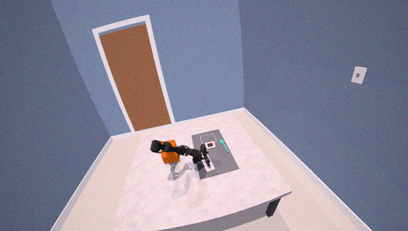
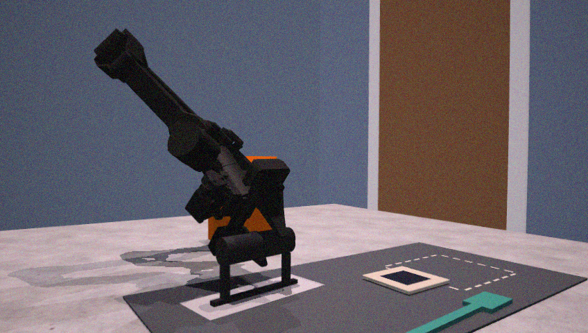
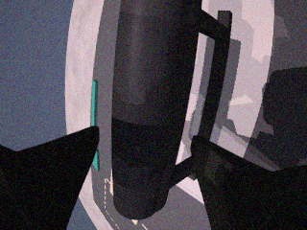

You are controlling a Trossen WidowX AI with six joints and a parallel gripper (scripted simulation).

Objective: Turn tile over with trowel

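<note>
Right now the dark mat is 140 mm to the left of my gripper tip, 80 mm below it and 60 mm ahead of it. Round my gripper tip: tile: 200 mm to the left, 60 mm below, 60 mm ahead; then teal t-shaped tool: 200 mm ahead, 170 mm to the left, 60 mm below.
</note>
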